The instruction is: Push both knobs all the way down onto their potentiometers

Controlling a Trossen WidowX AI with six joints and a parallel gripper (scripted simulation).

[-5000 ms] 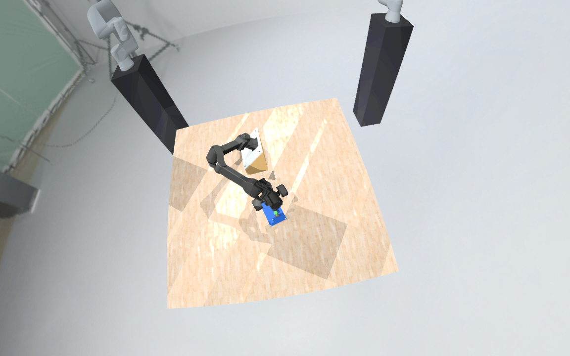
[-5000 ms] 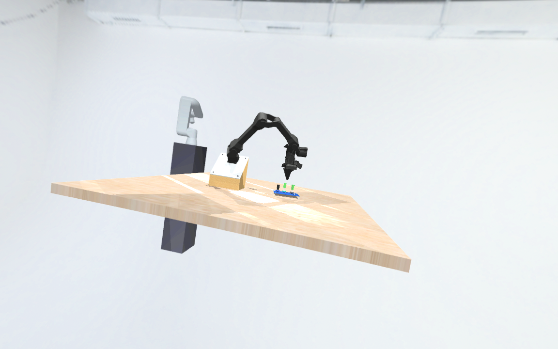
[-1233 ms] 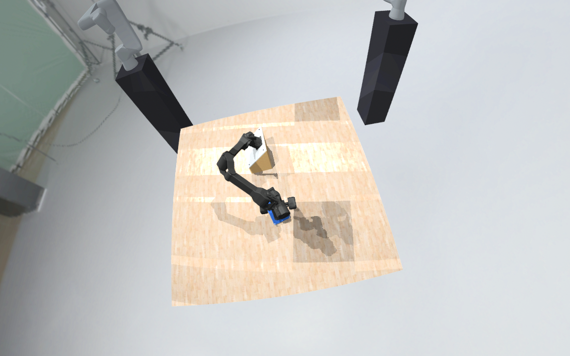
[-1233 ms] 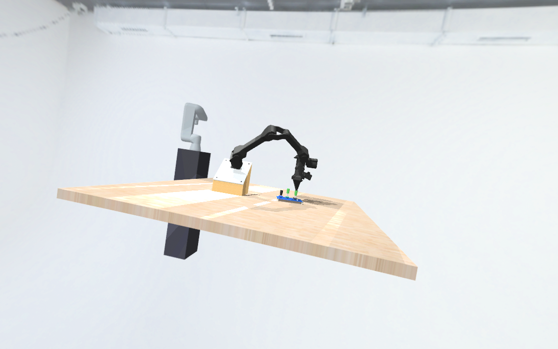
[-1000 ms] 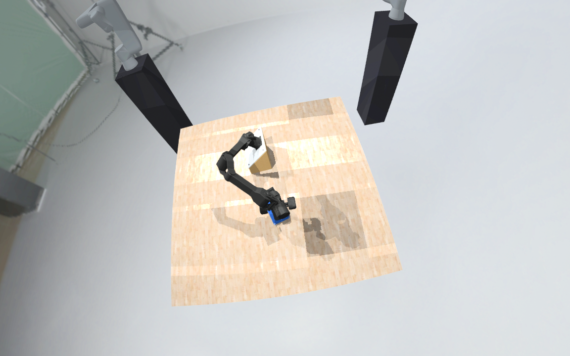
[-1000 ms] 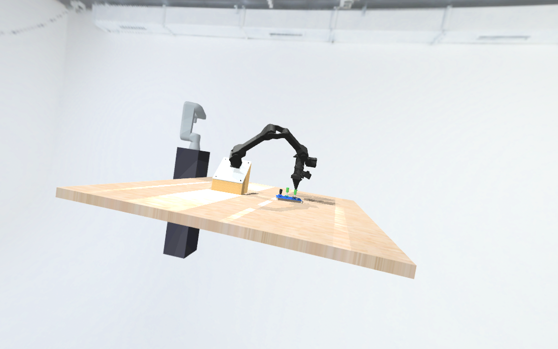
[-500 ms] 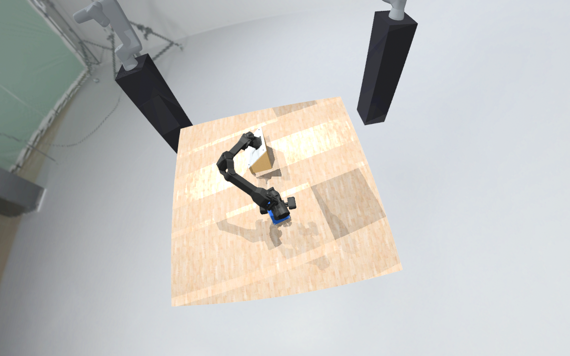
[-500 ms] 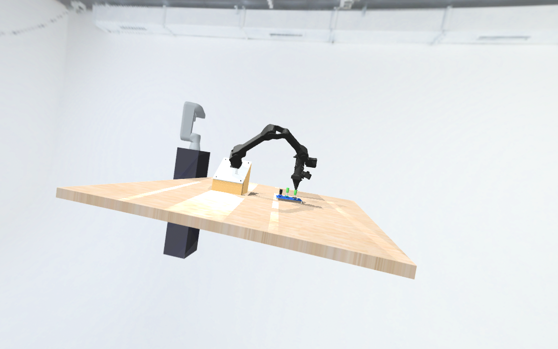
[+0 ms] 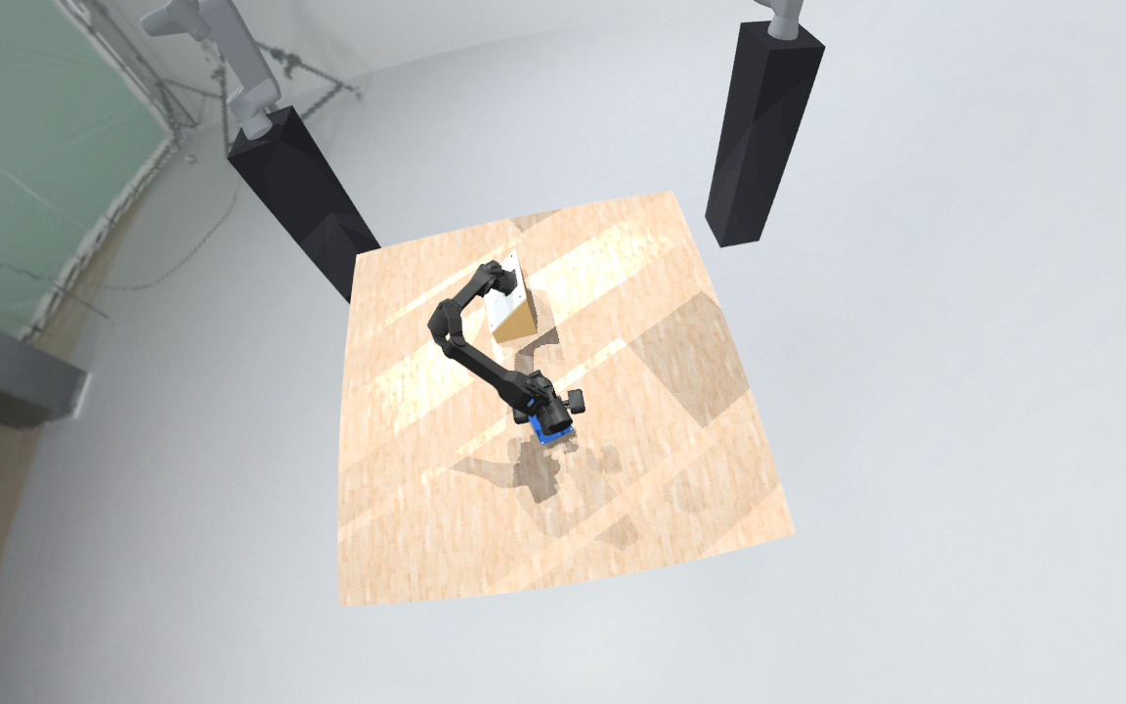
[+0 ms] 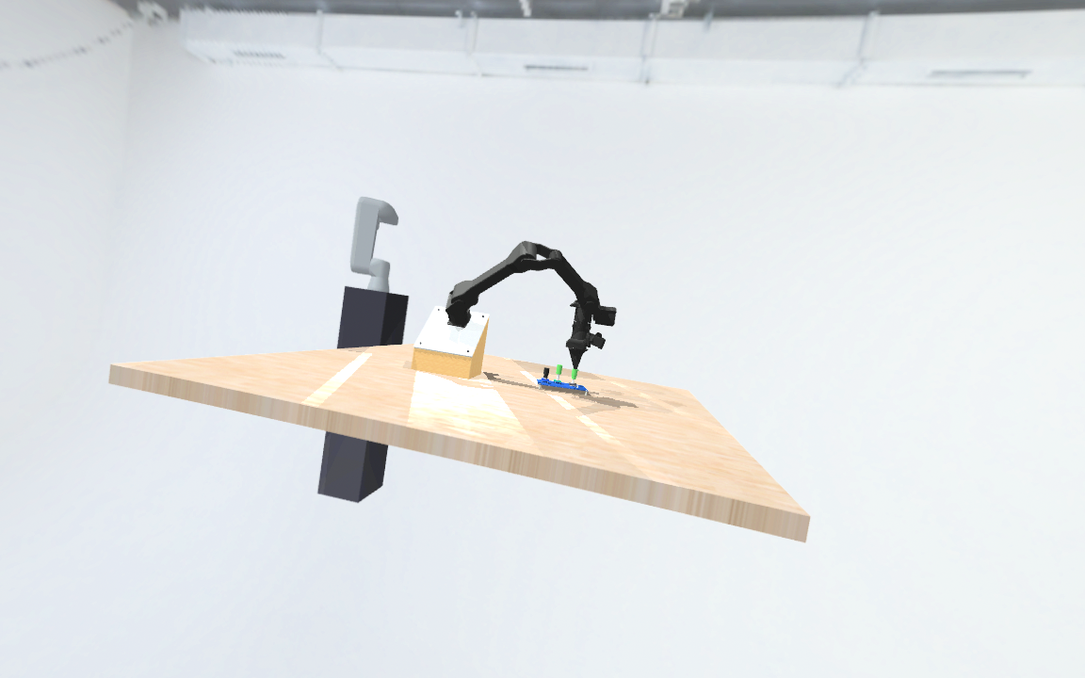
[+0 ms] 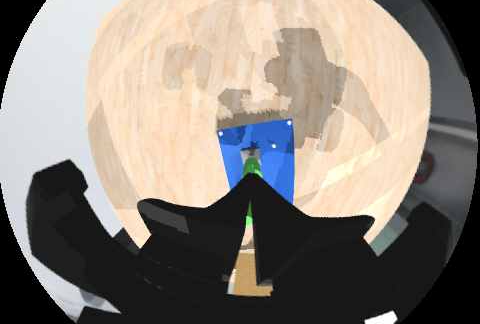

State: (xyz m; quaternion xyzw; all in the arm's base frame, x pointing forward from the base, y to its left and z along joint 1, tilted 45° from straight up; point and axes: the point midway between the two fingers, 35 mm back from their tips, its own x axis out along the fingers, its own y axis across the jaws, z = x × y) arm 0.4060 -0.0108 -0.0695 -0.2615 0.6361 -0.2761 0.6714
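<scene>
The green knob lies 1 cm below my gripper tip. Also, from my gripper tip: black knob (9 cm behind, 3 cm to the right, 3 cm below).
</scene>
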